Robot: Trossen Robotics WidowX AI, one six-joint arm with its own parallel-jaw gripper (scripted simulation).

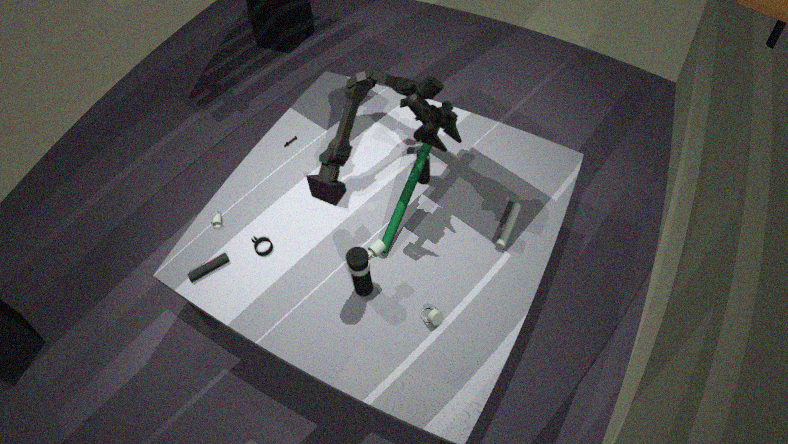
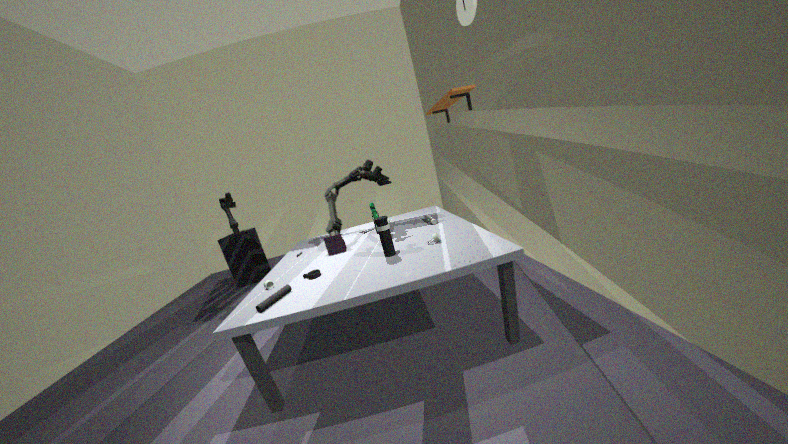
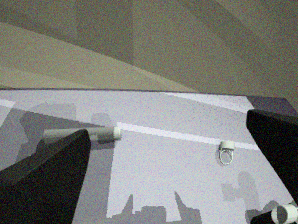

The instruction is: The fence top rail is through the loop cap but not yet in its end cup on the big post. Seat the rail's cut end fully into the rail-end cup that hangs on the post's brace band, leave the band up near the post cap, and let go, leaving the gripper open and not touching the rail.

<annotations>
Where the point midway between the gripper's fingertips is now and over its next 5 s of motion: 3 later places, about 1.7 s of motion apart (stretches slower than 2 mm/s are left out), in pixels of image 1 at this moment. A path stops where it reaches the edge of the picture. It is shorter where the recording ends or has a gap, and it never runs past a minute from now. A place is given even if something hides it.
My gripper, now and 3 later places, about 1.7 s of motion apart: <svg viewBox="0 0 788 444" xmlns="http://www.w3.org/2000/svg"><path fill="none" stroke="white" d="M453 146L376 227L383 249L382 251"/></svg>
</annotations>
